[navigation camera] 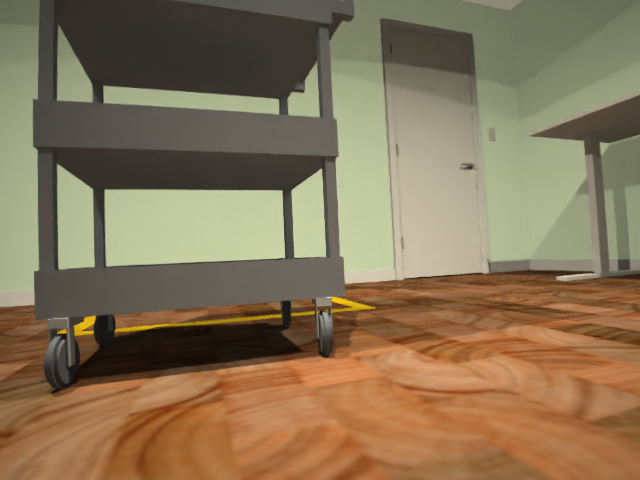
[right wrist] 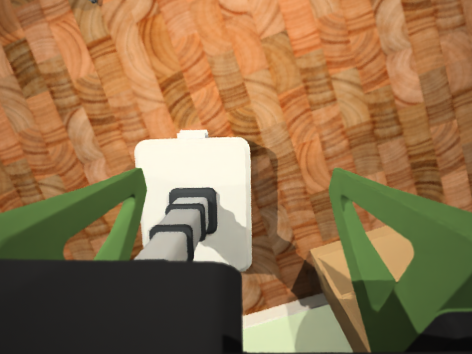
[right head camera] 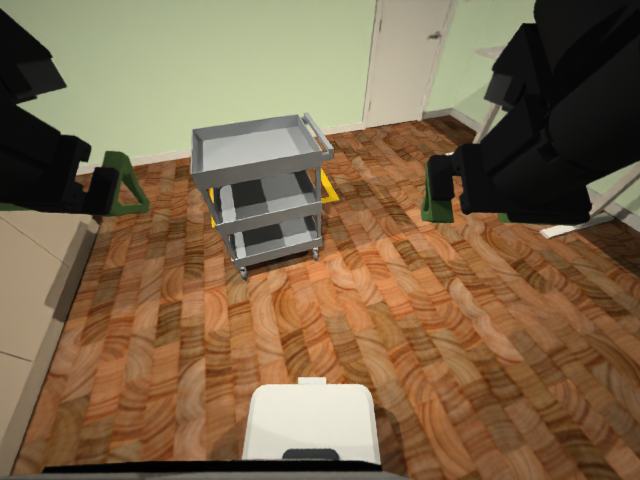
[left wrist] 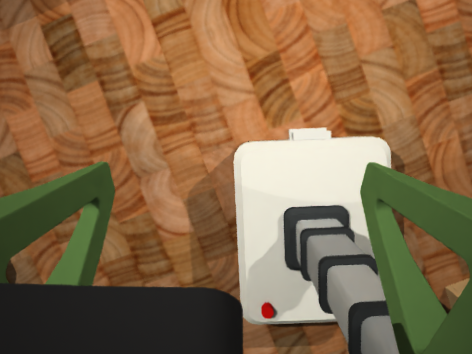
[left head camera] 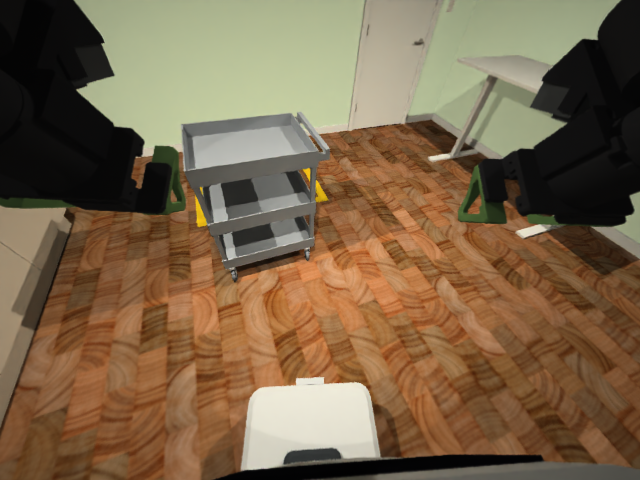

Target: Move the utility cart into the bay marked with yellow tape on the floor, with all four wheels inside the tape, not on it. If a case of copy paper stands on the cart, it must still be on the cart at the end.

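Places are measured from the left arm's base along level axes (x right, y ahead, z up), in centimetres.
Where they show: left gripper, fingertip midpoint: (right head camera: 110, 205) (left wrist: 237, 176) (left head camera: 142, 203); right gripper, fingertip midpoint: (right wrist: 237, 178) (right head camera: 460, 216) (left head camera: 494, 217).
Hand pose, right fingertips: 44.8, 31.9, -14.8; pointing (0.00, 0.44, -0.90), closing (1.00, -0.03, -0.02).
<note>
After its pixels a point has its place, as x, y, z.
A grey three-shelf utility cart (left head camera: 263, 217) {-2.2, 110.7, -90.2} (right head camera: 268, 217) {-2.9, 110.5, -89.6} (navigation camera: 191, 286) {-3.7, 110.2, -123.6} stands upright ahead, its handle at the right. No paper case shows on it. Yellow floor tape (left head camera: 316, 189) (right head camera: 333, 195) {39.2, 194.6, -141.7} (navigation camera: 232, 319) {-10.7, 174.9, -140.9} shows behind and beside it, partly hidden. In the navigation view all four wheels touch the floor on the near side of the front tape strip, the rear wheels close to it. My left gripper (left head camera: 103, 206) (right head camera: 69, 209) (left wrist: 237, 176) {0.1, 33.4, -13.7} is open and empty, in the air. My right gripper (left head camera: 516, 219) (right head camera: 483, 219) (right wrist: 237, 178) {44.8, 31.9, -14.8} is open and empty too. Both are apart from the cart.
A green wall with a closed door (left head camera: 390, 62) {122.2, 342.1, -67.2} (right head camera: 405, 62) {124.2, 342.8, -71.6} (navigation camera: 436, 155) {123.0, 342.5, -41.2} stands behind. A table (left head camera: 511, 67) {198.3, 247.7, -46.0} (navigation camera: 594, 126) {193.2, 254.8, -48.5} stands at the right. A beige cabinet (left head camera: 25, 258) (right head camera: 41, 258) {-135.2, 95.0, -106.1} is at the left. A cardboard box (right wrist: 340, 290) {97.3, -52.0, -131.0} lies at the lower right of the right wrist view.
</note>
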